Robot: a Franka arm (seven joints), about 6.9 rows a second.
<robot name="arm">
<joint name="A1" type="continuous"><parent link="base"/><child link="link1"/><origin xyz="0 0 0.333" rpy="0 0 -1.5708"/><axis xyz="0 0 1"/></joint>
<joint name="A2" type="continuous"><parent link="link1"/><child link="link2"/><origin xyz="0 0 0" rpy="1.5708 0 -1.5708"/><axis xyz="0 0 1"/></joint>
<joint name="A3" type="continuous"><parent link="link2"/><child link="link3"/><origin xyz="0 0.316 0" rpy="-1.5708 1.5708 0"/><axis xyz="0 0 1"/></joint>
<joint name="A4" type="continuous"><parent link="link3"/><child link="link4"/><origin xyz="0 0.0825 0" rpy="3.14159 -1.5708 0"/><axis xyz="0 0 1"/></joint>
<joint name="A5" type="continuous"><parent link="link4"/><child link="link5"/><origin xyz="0.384 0.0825 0" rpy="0 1.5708 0"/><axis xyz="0 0 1"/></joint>
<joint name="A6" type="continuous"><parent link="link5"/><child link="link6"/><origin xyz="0 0 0" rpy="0 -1.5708 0"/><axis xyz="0 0 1"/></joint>
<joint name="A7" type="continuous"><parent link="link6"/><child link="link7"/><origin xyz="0 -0.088 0" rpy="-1.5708 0 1.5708"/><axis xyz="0 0 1"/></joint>
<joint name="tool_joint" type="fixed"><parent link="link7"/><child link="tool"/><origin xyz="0 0 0.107" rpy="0 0 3.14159"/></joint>
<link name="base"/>
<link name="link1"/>
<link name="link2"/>
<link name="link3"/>
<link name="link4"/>
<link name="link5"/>
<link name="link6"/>
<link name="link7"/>
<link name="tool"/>
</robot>
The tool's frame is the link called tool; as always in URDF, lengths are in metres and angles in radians. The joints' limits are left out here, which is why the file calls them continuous.
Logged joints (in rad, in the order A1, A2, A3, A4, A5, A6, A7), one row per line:
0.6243 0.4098 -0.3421 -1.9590 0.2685 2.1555 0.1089
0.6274 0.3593 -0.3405 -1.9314 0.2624 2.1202 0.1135
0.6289 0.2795 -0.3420 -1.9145 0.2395 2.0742 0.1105
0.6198 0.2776 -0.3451 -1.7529 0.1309 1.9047 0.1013
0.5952 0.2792 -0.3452 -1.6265 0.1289 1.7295 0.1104
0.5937 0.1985 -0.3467 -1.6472 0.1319 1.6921 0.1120
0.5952 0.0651 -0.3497 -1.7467 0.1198 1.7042 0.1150
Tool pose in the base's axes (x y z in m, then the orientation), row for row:
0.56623 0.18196 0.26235 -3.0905 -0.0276 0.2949
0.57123 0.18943 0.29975 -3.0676 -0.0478 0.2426
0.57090 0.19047 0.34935 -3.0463 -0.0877 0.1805
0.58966 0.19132 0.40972 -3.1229 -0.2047 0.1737
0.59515 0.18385 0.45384 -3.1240 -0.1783 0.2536
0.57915 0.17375 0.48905 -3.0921 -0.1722 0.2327
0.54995 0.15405 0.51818 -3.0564 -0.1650 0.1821
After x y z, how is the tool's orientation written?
As a rotation vector, in radians.
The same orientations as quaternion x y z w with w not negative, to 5 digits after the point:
-0.99527 -0.00889 0.09497 0.01846
-0.99626 -0.01552 0.07879 0.03202
-0.99686 -0.02870 0.05907 0.04433
-0.99632 -0.06531 0.05542 0.00359
-0.99511 -0.05680 0.08078 0.00112
-0.99549 -0.05544 0.07492 0.01798
-0.99608 -0.05377 0.05935 0.03766

